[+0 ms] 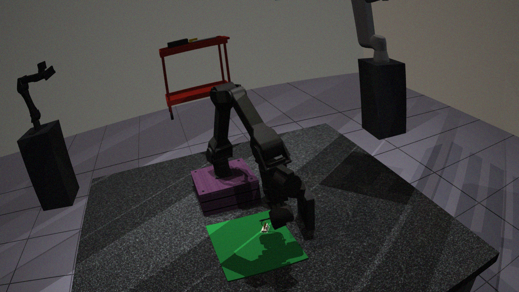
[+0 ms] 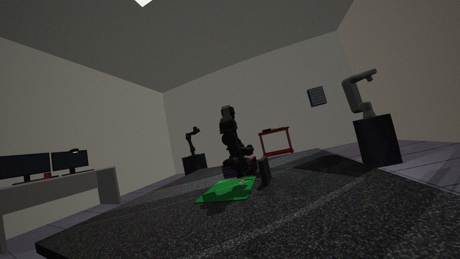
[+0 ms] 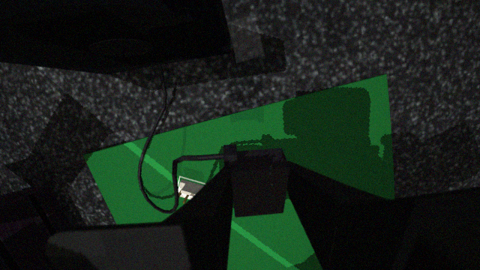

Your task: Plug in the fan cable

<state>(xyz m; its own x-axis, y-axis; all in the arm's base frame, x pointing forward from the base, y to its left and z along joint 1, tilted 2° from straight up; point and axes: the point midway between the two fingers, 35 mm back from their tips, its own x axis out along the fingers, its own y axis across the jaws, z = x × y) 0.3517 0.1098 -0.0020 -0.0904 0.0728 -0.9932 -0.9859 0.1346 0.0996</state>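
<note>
My gripper tip is 60 mm past the black fan, 90 mm to the right of it and 10 mm above it. From my gripper tip the other things lie so: white four-pin header (70 mm behind, 40 mm to the right, 70 mm below); green board (20 mm behind, 90 mm to the right, 80 mm below); dark fan plug (10 mm to the right).
</note>
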